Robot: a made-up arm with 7 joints.
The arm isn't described. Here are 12 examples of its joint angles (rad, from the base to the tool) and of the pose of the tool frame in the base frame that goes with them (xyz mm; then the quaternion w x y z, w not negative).
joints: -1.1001 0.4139 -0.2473 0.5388 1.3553 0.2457 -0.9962
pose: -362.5 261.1 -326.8 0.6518 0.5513 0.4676 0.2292
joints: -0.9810 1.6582 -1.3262 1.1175 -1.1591 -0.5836 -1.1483
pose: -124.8 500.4 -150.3 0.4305 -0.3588 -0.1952 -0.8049
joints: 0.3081 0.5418 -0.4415 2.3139 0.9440 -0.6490 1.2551
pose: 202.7 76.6 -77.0 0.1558 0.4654 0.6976 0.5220
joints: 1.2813 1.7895 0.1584 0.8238 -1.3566 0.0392 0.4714
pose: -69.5 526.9 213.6 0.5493 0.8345 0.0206 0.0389
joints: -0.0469 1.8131 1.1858 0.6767 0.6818 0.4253 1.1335
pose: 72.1 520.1 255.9 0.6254 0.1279 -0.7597 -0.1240
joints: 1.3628 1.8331 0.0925 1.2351 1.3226 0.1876 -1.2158
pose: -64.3 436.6 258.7 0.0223 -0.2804 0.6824 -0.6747
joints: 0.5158 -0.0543 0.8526 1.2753 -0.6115 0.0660 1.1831
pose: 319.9 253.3 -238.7 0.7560 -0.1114 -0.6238 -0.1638
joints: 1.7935 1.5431 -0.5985 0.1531 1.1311 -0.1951 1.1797
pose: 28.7 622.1 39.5 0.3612 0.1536 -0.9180 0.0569
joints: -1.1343 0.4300 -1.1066 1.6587 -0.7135 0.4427 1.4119
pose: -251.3 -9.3 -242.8 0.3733 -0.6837 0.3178 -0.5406
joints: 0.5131 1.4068 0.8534 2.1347 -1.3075 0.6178 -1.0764
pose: 56.5 259.0 188.5 0.5929 -0.7427 0.1218 -0.2864
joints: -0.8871 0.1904 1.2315 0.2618 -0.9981 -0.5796 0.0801
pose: -379.0 250.2 -337.2 0.9765 0.1905 0.0833 -0.0561
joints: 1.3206 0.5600 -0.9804 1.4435 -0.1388 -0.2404 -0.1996
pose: 400.9 77.8 42.9 0.1353 0.2256 -0.8634 -0.4305
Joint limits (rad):
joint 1: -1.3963..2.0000
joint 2: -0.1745..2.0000
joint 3: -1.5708..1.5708
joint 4: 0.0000..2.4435
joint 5: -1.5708..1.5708
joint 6: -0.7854..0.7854
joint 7: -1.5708..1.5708
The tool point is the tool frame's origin. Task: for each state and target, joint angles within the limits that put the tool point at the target. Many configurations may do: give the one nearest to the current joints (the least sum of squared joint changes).
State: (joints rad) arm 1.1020 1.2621 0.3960 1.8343 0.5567 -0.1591 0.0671
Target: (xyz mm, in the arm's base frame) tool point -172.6 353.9 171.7
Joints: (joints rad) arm 1.5403 1.5178 0.8556 1.6756 0.5567 -0.1591 0.0671
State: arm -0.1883 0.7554 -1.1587 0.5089 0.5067 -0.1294 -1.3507
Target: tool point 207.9 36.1 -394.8
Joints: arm 0.2254 0.3662 -1.0595 1.1594 0.5067 -0.1294 -1.3507
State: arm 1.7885 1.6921 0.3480 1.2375 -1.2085 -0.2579 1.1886
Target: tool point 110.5 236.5 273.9
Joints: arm 1.8057 0.9636 -0.2306 1.8202 -1.2085 -0.2579 1.1886
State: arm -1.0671 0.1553 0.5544 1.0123 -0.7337 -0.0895 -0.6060
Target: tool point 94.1 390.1 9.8
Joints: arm -0.7179 0.9393 1.3017 1.8884 -0.7337 -0.0895 -0.6060
